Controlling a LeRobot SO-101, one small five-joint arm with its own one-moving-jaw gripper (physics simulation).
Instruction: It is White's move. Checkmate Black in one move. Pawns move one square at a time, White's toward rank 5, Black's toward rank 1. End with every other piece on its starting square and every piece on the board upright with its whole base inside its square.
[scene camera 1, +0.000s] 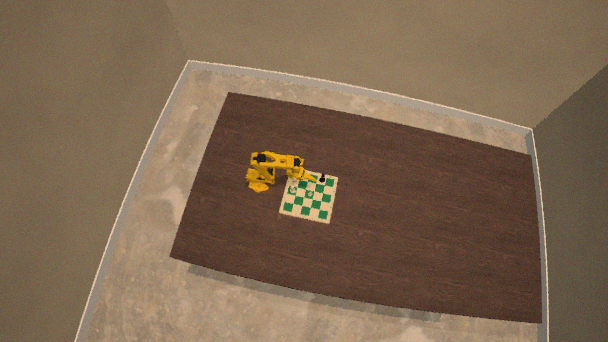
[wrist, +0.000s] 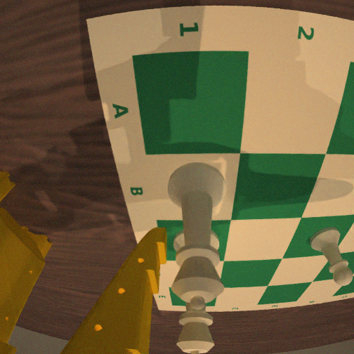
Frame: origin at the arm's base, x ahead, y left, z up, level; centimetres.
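Seen in the pictures: hand, tool point: (scene camera 1: 292, 178); arm's base, link origin: (scene camera 1: 264, 182).
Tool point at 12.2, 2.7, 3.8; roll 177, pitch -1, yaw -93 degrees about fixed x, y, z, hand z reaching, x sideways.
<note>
Pixels of each thing's top centre, then the offset from my tool point to it, as dx, dy, dz. Level surfaces: height alone.
- cream board, top centre: (scene camera 1: 309, 194) +8.4, -4.4, -3.1
- white queen, top centre: (scene camera 1: 294, 177) +1.0, -0.2, +2.1
- white king, top centre: (scene camera 1: 292, 185) +0.9, -4.1, +3.2
- white pawn, top centre: (scene camera 1: 310, 192) +8.7, -4.3, +0.0
- black piece, top centre: (scene camera 1: 323, 174) +12.7, +3.5, +3.2
- dark wooden table, surface height: dz -3.7
The green and cream board (scene camera 1: 304, 216) (wrist: 100, 45) lies flat. The white queen (scene camera 1: 294, 182) (wrist: 196, 215) stands upright on B1. The white king (scene camera 1: 292, 190) (wrist: 195, 334) stands behind it on C1, partly hidden by the queen in the wrist view. A white pawn (scene camera 1: 310, 193) (wrist: 331, 252) stands on C3. A black piece (scene camera 1: 322, 178), small in the scene view, stands near A4; it does not show in the wrist view. My gripper (scene camera 1: 313, 178) (wrist: 105, 237) is open and empty, its jaws apart in a V. In the wrist view, the queen appears right of the right jaw, outside the gap.
The yellow arm (scene camera 1: 277, 161) reaches over the board's row A edge from its base beside column 1. The dark wooden table (scene camera 1: 425, 215) (wrist: 45, 115) extends around the board. Shadows fall across A1, A2 and row B.
</note>
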